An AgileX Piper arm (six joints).
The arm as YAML. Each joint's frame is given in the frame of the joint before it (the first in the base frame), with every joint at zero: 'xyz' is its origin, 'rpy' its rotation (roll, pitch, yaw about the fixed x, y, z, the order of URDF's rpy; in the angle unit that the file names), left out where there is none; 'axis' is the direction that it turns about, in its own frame. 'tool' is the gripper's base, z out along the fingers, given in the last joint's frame.
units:
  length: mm
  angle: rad
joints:
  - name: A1
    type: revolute
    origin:
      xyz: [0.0, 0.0, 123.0]
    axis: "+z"
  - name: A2
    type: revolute
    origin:
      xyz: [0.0, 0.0, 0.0]
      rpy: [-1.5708, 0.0, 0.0]
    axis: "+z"
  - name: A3
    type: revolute
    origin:
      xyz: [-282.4, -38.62, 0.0]
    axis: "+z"
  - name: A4
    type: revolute
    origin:
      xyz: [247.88, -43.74, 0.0]
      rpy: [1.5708, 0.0, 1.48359]
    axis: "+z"
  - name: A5
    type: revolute
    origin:
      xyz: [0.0, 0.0, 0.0]
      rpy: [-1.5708, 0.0, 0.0]
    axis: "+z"
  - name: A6
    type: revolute
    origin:
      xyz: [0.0, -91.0, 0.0]
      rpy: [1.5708, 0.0, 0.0]
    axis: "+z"
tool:
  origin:
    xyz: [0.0, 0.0, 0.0]
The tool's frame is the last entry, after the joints.
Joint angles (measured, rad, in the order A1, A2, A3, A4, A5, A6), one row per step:
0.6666 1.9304 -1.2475 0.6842 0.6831 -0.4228
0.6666 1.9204 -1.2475 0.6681 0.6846 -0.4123
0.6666 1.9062 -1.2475 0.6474 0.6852 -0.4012
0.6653 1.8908 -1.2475 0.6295 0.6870 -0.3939
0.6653 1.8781 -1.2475 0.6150 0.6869 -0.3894
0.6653 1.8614 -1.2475 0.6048 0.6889 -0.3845
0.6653 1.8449 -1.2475 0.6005 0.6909 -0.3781
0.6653 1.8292 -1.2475 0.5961 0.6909 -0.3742
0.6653 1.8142 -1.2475 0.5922 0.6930 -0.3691
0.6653 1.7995 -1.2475 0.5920 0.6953 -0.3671
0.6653 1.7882 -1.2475 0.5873 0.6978 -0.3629
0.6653 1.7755 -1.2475 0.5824 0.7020 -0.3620
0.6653 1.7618 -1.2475 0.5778 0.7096 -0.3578
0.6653 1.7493 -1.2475 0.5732 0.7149 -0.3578
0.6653 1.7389 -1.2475 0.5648 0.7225 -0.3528
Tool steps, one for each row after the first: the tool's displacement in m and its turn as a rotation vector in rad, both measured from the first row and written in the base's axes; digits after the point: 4 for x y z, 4 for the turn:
-0.0004 -0.0011 0.0034 -0.0042 -0.0092 0.0009
-0.0008 -0.0026 0.0083 -0.0085 -0.0247 0.0032
-0.0011 -0.0045 0.0137 -0.0108 -0.0407 0.0062
-0.0016 -0.0057 0.0181 -0.0123 -0.0561 0.0098
-0.0025 -0.0070 0.0242 -0.0090 -0.0704 0.0117
-0.0037 -0.0080 0.0303 -0.0019 -0.0806 0.0092
-0.0046 -0.0090 0.0362 0.0051 -0.0933 0.0077
-0.0058 -0.0101 0.0417 0.0115 -0.1027 0.0061
-0.0071 -0.0110 0.0472 0.0199 -0.1115 0.0053
-0.0081 -0.0120 0.0512 0.0233 -0.1186 0.0051
-0.0095 -0.0131 0.0557 0.0266 -0.1274 0.0085
-0.0112 -0.0144 0.0605 0.0300 -0.1323 0.0106
-0.0127 -0.0156 0.0648 0.0329 -0.1404 0.0151
-0.0141 -0.0169 0.0682 0.0315 -0.1444 0.0183

